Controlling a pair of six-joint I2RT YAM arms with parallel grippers.
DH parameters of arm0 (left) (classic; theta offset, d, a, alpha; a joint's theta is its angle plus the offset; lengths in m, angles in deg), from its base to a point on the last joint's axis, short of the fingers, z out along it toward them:
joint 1: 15.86 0.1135 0.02 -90
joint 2: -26.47 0 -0.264 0
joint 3: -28.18 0 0.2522 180
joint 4: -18.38 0 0.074 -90
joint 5: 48.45 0 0 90
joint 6: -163.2 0.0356 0 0
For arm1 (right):
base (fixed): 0 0 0 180
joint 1: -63.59 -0.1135 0.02 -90
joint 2: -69.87 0 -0.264 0
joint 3: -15.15 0 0.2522 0
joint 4: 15.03 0 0.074 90
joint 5: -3.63 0 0 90
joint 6: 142.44 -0.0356 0 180
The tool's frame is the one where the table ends.
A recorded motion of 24 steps. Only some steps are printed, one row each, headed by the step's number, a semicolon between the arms.
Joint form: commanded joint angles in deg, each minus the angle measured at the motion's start. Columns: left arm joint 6, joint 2, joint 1, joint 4, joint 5, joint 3; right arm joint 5, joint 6, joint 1, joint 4, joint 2, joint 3.
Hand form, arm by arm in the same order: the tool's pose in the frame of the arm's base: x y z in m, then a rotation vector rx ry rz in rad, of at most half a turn. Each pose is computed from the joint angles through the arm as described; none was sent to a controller.
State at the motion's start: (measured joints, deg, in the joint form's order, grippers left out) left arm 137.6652 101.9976 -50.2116 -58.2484 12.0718 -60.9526; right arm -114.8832 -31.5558 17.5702 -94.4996 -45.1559 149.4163
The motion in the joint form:
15: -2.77 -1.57 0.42 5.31 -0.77 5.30; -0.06 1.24 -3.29 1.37 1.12 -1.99
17: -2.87 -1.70 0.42 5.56 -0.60 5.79; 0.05 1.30 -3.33 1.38 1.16 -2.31
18: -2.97 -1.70 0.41 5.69 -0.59 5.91; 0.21 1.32 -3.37 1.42 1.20 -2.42
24: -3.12 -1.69 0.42 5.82 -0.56 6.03; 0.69 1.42 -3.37 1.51 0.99 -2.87
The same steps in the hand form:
15: 0.1938 -0.1520 0.3185 1.9628 1.5475 -0.5020; 0.2605 0.3291 0.3434 -1.6819 2.0289 0.8179
17: 0.1934 -0.1516 0.3166 1.9628 1.5524 -0.5001; 0.2602 0.3291 0.3421 -1.6849 2.0327 0.8152
18: 0.1935 -0.1517 0.3161 1.9617 1.5540 -0.5006; 0.2600 0.3291 0.3418 -1.6855 2.0333 0.8116
24: 0.1936 -0.1518 0.3155 1.9598 1.5572 -0.5009; 0.2608 0.3297 0.3380 -1.6888 2.0440 0.7997

